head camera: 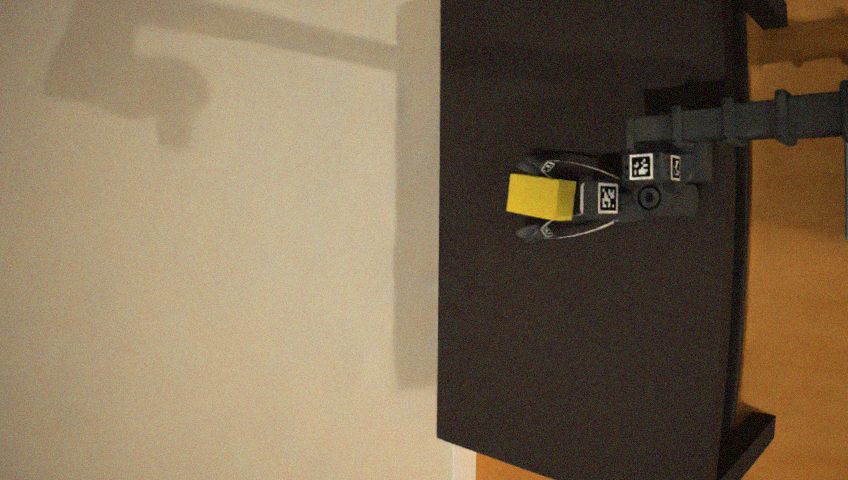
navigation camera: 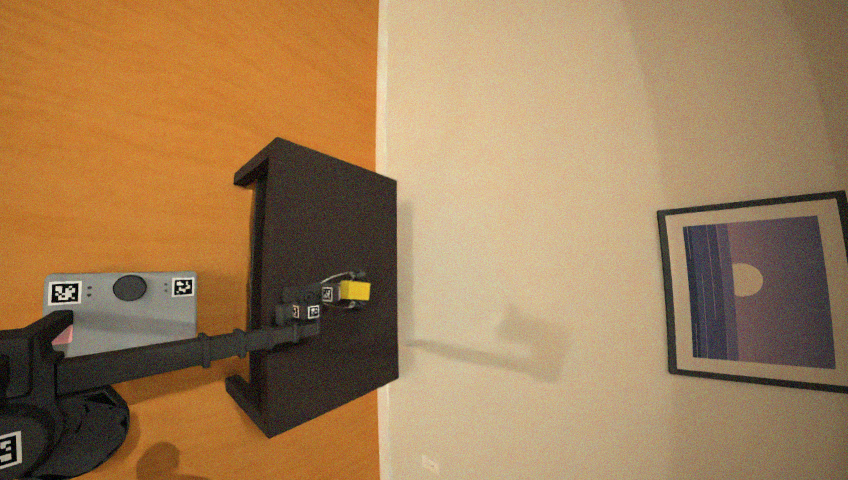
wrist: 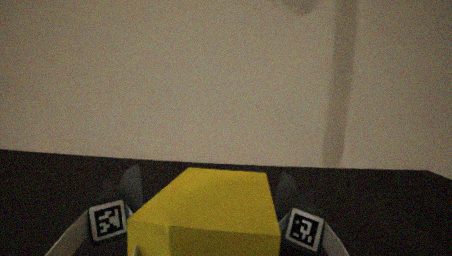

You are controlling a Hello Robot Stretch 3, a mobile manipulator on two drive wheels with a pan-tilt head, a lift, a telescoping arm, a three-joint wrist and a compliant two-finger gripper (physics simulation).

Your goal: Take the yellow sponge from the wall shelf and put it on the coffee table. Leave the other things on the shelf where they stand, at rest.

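Seen in the pictures: gripper, fingertip midpoint: (head camera: 519, 199) (navigation camera: 364, 288) (wrist: 210, 188); robot's base, link origin: (navigation camera: 130, 286).
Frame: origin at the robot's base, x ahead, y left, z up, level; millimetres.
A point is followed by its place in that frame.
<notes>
The yellow sponge (head camera: 540, 195) @(z 516, x -32, y -562 mm) (navigation camera: 354, 290) @(z 517, x -28, y -556 mm) (wrist: 210, 207) @(z 517, x -27, y -552 mm) is a yellow block held between my gripper's two fingers. My gripper (head camera: 527, 198) @(z 500, x -27, y -615 mm) (navigation camera: 358, 289) @(z 500, x -27, y -615 mm) (wrist: 210, 188) @(z 500, x -27, y -615 mm) is shut on it, over the dark coffee table (head camera: 594, 358) @(z 450, x 229, y -500 mm) (navigation camera: 326, 207) @(z 450, x 264, y -488 mm) (wrist: 386, 197) @(z 450, x -258, y -711 mm). It is over the half of the top nearer the wall. I cannot tell whether the sponge touches the table top or hangs just above it.
The coffee table stands against a beige wall (head camera: 206, 269) @(z 805, x 97, y -1131 mm) (navigation camera: 517, 154) @(z 936, x 539, y -1137 mm) on an orange floor (head camera: 796, 328) @(z 0, x 226, y -275 mm). My arm (head camera: 743, 119) @(z 616, x -104, y -222 mm) (navigation camera: 181, 350) @(z 620, x -92, y -74 mm) reaches across the table's near edge. My grey base (navigation camera: 150, 305) @(z 160, x -52, y -48 mm) is beside the table. A framed picture (navigation camera: 664, 289) @(z 1411, x -61, y -1116 mm) hangs on the wall.
</notes>
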